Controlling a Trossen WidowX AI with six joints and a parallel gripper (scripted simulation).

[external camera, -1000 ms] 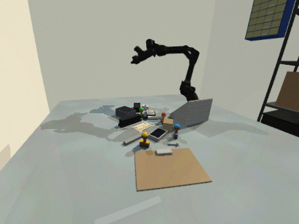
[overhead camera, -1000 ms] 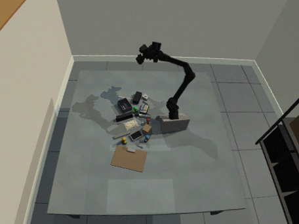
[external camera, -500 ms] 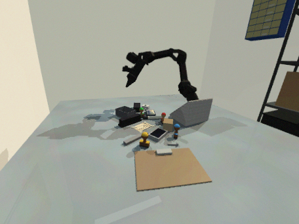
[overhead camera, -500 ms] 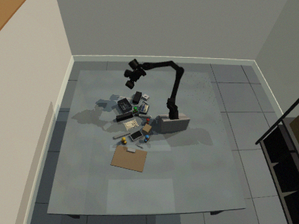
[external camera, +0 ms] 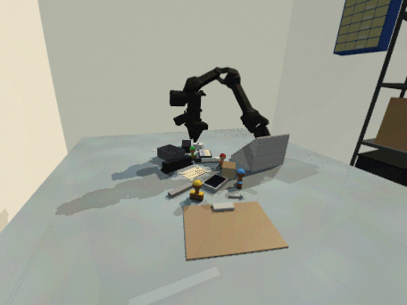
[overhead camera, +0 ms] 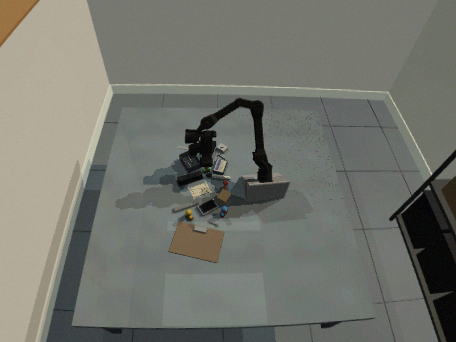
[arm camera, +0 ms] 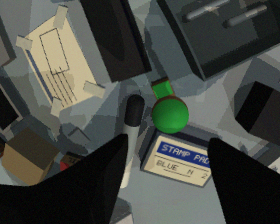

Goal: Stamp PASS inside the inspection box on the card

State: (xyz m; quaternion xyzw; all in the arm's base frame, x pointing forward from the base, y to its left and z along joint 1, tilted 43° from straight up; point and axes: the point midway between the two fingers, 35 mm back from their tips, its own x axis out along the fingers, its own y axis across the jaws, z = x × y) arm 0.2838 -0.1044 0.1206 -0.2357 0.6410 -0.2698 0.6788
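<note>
Right now the green stamp is 80 mm below my gripper tip. Round my gripper tip: long black block: 90 mm ahead, 80 mm below, 50 mm to the left; cream card: 120 mm to the left, 100 mm below, 40 mm ahead; dark tray: 80 mm below, 80 mm ahead, 60 mm to the right.
</note>
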